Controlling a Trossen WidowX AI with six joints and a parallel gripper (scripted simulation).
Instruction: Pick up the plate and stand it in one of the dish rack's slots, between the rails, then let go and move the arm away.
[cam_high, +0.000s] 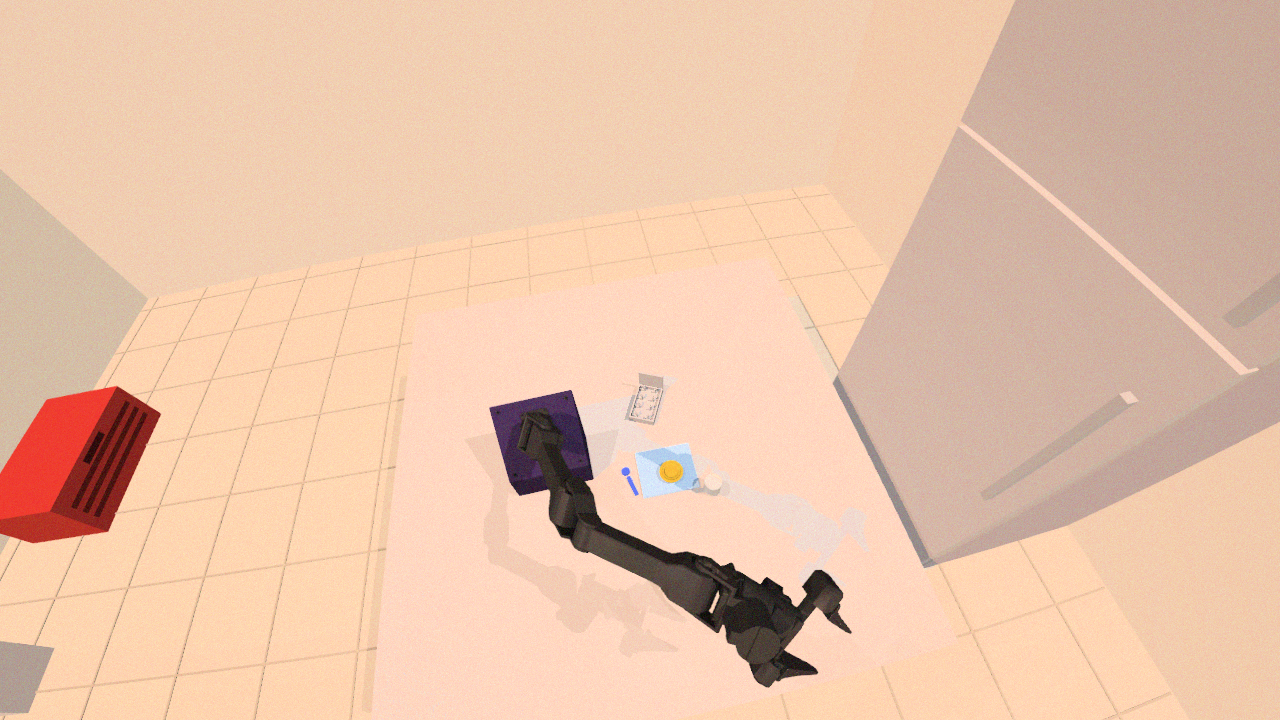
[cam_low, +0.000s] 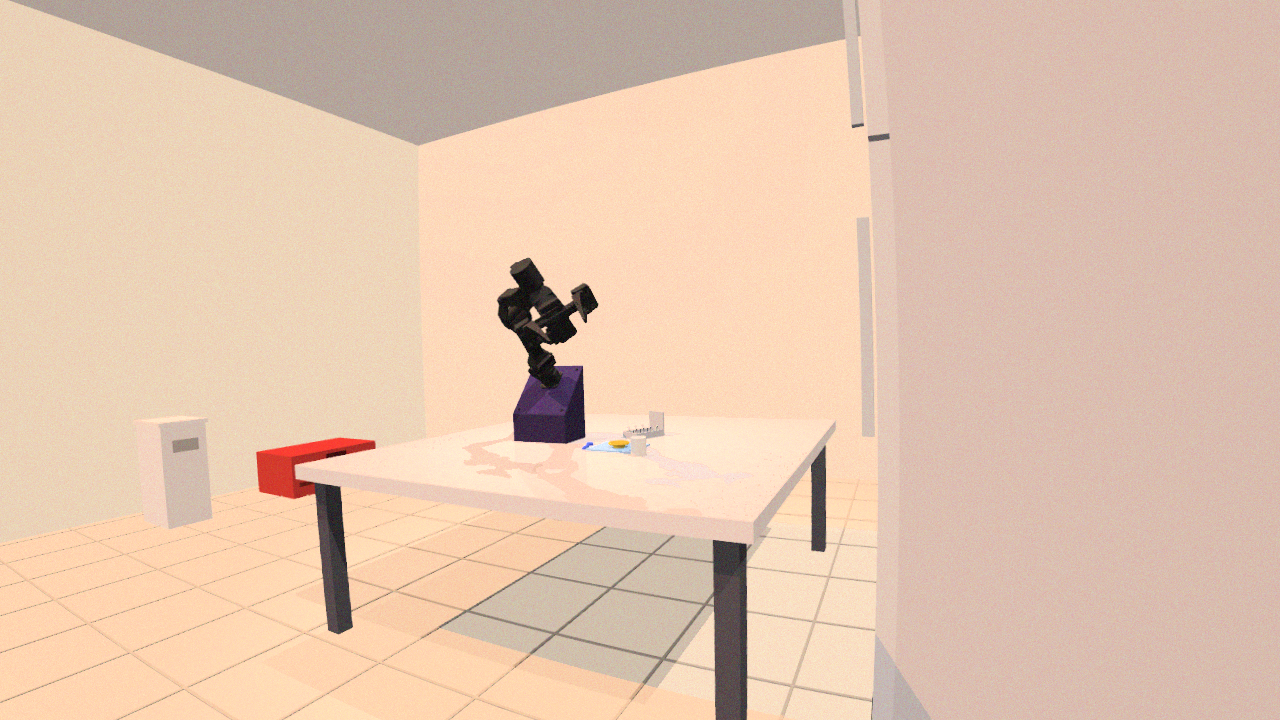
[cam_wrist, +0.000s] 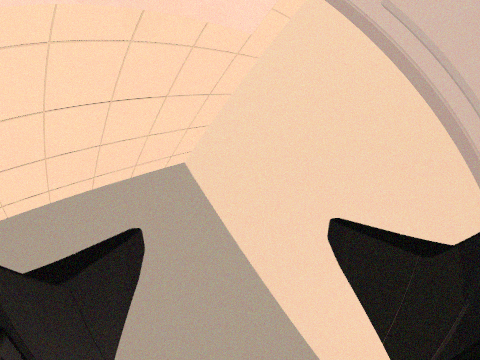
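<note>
My gripper tip is now 49 cm to the right of the yellow plate, 32 cm above it and 12 cm past it. From my gripper tip the other things lie so: blue spoon (50 cm to the left, 33 cm below, 24 cm behind); light blue mat (50 cm to the left, 34 cm below, 13 cm behind); white cup (42 cm to the left, 31 cm below, 3 cm behind).
</note>
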